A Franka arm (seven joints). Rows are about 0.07 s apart.
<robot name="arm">
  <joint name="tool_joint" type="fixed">
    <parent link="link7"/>
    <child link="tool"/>
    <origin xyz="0 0 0.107" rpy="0 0 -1.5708"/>
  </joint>
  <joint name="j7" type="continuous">
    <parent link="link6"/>
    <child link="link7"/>
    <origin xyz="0 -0.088 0" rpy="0 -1.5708 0"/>
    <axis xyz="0 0 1"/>
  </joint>
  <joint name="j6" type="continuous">
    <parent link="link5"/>
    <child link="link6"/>
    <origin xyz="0 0 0" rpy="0 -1.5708 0"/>
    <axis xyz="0 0 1"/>
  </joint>
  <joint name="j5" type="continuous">
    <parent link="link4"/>
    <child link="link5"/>
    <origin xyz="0.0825 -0.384 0" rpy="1.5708 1.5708 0"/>
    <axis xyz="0 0 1"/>
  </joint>
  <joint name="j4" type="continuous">
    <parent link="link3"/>
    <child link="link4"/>
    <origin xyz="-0.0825 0 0" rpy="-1.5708 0 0"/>
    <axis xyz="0 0 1"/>
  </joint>
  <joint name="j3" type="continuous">
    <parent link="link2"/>
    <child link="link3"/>
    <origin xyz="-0.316 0 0" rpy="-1.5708 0 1.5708"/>
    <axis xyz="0 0 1"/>
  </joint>
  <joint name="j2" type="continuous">
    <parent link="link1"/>
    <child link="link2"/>
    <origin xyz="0 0 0" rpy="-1.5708 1.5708 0"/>
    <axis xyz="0 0 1"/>
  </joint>
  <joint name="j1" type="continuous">
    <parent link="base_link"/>
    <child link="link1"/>
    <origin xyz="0 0 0.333" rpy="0 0 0"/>
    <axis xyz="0 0 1"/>
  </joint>
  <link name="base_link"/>
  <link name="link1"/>
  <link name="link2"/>
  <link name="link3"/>
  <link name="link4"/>
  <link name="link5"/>
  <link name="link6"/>
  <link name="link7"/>
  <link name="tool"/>
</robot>
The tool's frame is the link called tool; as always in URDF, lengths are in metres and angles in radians. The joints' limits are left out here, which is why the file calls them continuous.
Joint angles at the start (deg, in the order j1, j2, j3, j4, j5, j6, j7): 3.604 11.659 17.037 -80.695 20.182 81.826 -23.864
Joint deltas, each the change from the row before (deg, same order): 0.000 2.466 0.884 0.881 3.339 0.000 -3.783; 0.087 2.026 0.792 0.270 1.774 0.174 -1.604; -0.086 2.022 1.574 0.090 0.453 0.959 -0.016; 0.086 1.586 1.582 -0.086 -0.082 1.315 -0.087; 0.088 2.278 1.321 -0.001 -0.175 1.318 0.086; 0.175 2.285 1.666 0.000 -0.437 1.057 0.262; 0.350 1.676 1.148 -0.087 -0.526 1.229 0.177; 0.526 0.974 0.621 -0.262 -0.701 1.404 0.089
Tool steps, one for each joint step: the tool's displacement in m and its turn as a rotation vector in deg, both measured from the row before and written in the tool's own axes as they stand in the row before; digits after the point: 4 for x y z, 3 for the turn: 0.0137 0.0010 0.0150 4.457 0.325 -4.524; 0.0101 0.0045 0.0159 2.993 -0.254 -1.959; 0.0114 0.0043 0.0179 1.783 -0.433 -0.627; 0.0109 0.0014 0.0165 0.965 -0.343 -0.867; 0.0104 0.0087 0.0197 1.324 -0.543 -0.186; 0.0109 0.0053 0.0220 1.375 -1.015 -0.366; 0.0090 0.0036 0.0172 0.661 -0.597 -0.351; 0.0069 0.0017 0.0125 -0.190 -0.276 -0.340
